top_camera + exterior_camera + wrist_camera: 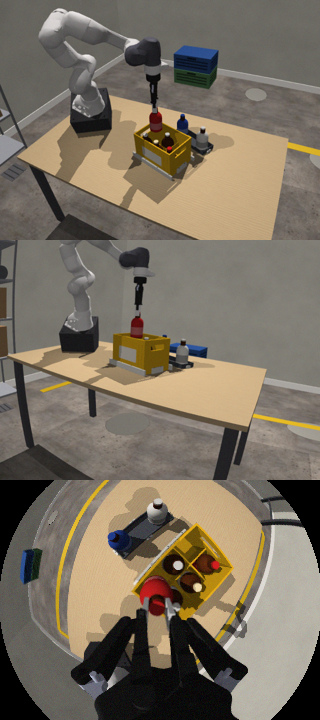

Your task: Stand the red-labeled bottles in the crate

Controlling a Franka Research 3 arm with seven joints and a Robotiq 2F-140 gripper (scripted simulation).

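The red-labeled bottle is 8 cm below my hand. The rest, counted from my hand: blue-labeled bottle 12 cm ahead, 17 cm to the left, 23 cm below; then white-labeled bottle 27 cm ahead, 7 cm to the left, 23 cm below; then yellow crate 6 cm ahead, 8 cm to the right, 23 cm below.
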